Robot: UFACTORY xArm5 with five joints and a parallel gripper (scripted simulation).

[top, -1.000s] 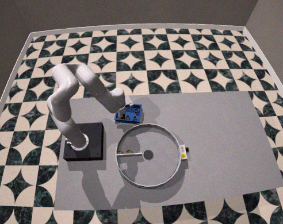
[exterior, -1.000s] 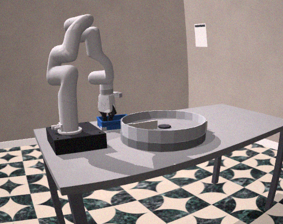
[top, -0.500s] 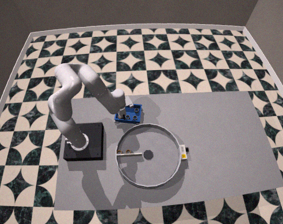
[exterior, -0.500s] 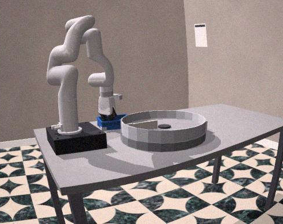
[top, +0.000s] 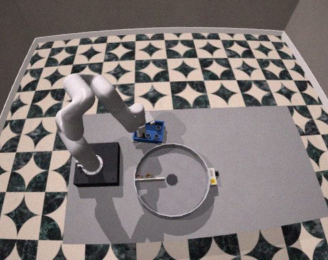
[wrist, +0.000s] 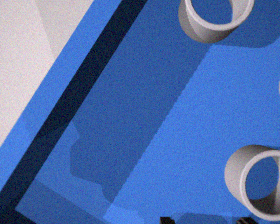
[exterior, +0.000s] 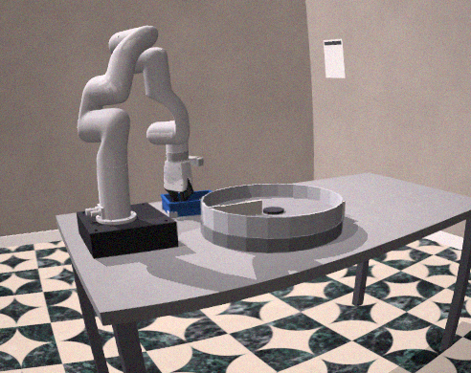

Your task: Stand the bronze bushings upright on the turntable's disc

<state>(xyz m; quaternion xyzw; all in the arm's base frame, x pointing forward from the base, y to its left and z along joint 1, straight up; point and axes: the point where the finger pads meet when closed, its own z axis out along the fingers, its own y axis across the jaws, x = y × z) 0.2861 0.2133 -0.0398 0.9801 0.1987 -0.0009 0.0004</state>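
Now: the blue crate 50 mm ahead of my hand, 20 mm to the left of it and 10 mm below it. Round my hand: turntable: 170 mm ahead, 320 mm to the right, 20 mm above.
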